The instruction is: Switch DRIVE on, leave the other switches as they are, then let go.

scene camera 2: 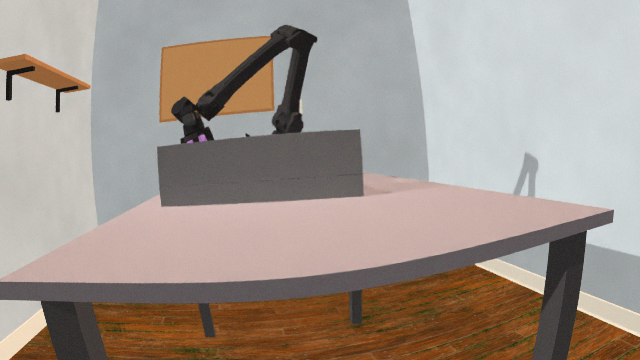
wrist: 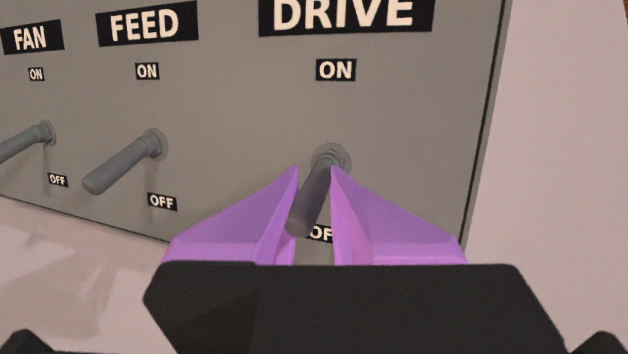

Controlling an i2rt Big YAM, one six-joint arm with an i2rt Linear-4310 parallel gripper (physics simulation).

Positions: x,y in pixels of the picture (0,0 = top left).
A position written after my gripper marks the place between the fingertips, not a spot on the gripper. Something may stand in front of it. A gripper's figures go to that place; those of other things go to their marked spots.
Scene:
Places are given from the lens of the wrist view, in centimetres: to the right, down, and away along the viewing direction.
my gripper (wrist: 314,177): 0, 0, 13
grey switch panel (wrist: 403,104): 4, -3, 13

